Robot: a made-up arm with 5 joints.
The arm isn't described. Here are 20 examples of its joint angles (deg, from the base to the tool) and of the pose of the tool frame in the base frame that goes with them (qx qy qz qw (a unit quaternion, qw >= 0); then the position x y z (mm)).
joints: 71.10 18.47 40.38 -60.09 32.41
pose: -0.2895 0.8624 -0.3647 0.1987 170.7 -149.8 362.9
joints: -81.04 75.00 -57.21 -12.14 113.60
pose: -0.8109 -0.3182 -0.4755 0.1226 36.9 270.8 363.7
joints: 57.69 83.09 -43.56 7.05 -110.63
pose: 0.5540 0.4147 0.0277 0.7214 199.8 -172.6 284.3
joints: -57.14 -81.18 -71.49 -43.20 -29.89
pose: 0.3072 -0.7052 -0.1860 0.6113 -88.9 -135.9 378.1
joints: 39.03 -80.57 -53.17 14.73 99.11
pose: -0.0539 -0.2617 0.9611 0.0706 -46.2 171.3 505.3
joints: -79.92 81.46 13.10 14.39 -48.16
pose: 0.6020 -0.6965 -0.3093 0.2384 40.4 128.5 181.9
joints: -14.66 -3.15 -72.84 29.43 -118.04
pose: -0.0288 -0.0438 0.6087 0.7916 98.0 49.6 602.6
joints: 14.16 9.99 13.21 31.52 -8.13
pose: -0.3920 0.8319 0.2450 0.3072 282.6 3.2 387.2
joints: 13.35 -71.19 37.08 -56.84 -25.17
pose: -0.4143 -0.0470 -0.3598 0.8347 76.8 49.5 554.5
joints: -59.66 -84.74 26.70 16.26 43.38
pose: -0.7438 0.0102 -0.1905 0.6406 11.3 58.4 568.5
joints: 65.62 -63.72 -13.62 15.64 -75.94
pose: -0.2555 0.1325 -0.3219 0.9019 65.0 54.2 596.8
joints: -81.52 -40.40 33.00 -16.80 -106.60
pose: -0.1180 0.1234 0.9135 0.3693 52.0 162.7 512.0
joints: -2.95 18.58 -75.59 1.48 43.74
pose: -0.5858 0.3064 -0.5458 0.5148 147.2 77.7 598.0
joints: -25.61 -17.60 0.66 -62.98 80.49
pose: -0.4466 0.2057 -0.7326 0.4707 133.6 119.6 552.9
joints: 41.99 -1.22 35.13 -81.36 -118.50
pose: -0.0504 -0.0320 0.1629 0.9848 201.7 -87.3 436.0
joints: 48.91 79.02 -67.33 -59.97 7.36
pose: -0.3889 0.5070 -0.5739 0.5122 231.0 -112.0 435.2
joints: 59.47 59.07 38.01 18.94 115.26
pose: 0.7382 -0.3895 -0.5412 0.1024 138.8 -19.1 215.8
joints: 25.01 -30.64 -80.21 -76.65 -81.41
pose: -0.5237 -0.7513 -0.1985 0.3492 -45.6 88.3 502.5
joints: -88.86 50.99 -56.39 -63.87 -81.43
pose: -0.1265 -0.2714 0.8171 0.4926 31.6 197.7 497.1
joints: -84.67 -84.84 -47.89 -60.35 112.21
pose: 0.3131 0.4965 -0.3333 0.7378 -21.5 -177.9 447.5
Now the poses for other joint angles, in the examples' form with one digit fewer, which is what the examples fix.
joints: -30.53 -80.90 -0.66 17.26 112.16
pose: -0.505 0.232 -0.803 0.217 -5 45 572
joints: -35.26 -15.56 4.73 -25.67 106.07
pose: -0.705 0.150 -0.671 0.173 157 158 523
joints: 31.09 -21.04 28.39 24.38 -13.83
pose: -0.291 0.821 0.068 0.487 246 -51 452
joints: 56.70 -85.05 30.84 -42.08 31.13
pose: -0.284 0.244 -0.890 0.261 86 69 561
